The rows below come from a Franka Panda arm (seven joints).
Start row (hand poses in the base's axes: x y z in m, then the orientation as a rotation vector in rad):
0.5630 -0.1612 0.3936 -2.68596 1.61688 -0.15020
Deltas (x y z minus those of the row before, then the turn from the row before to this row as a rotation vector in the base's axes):
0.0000 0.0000 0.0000 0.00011 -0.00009 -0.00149
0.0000 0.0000 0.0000 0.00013 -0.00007 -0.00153
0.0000 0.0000 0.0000 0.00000 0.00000 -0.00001
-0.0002 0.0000 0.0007 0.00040 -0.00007 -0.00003
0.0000 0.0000 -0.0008 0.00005 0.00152 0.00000
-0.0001 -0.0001 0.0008 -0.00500 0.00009 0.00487
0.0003 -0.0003 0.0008 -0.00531 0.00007 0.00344
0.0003 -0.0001 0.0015 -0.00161 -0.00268 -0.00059
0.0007 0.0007 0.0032 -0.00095 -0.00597 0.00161
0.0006 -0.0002 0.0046 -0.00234 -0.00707 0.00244
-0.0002 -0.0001 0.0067 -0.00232 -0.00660 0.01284
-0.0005 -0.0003 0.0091 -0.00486 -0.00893 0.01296
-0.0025 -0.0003 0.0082 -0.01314 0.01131 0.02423
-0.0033 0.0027 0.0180 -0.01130 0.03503 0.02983
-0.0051 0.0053 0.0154 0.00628 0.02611 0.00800
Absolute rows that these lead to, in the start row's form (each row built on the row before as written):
0.5630 -0.1612 0.3936 -2.68469 1.61885 -0.15023
0.5630 -0.1612 0.3936 -2.68338 1.62087 -0.15022
0.5630 -0.1612 0.3936 -2.68337 1.62088 -0.15022
0.5628 -0.1612 0.3943 -2.68302 1.62076 -0.14997
0.5628 -0.1612 0.3935 -2.68377 1.62115 -0.14793
0.5627 -0.1613 0.3943 2.68884 -1.61491 0.15191
0.5630 -0.1616 0.3951 2.68783 -1.60762 0.15589
0.5633 -0.1617 0.3966 2.68711 -1.60828 0.16078
0.5640 -0.1610 0.3998 2.68990 -1.60725 0.16970
0.5646 -0.1612 0.4044 2.69273 -1.60467 0.18120
0.5644 -0.1613 0.4111 -2.70355 1.58784 -0.19204
0.5639 -0.1616 0.4202 -2.71192 1.56924 -0.20789
0.5614 -0.1619 0.4284 2.72108 -1.52883 0.20202
0.5581 -0.1592 0.4464 2.72501 -1.47465 0.16199
0.5530 -0.1539 0.4618 2.72743 -1.46037 0.12177

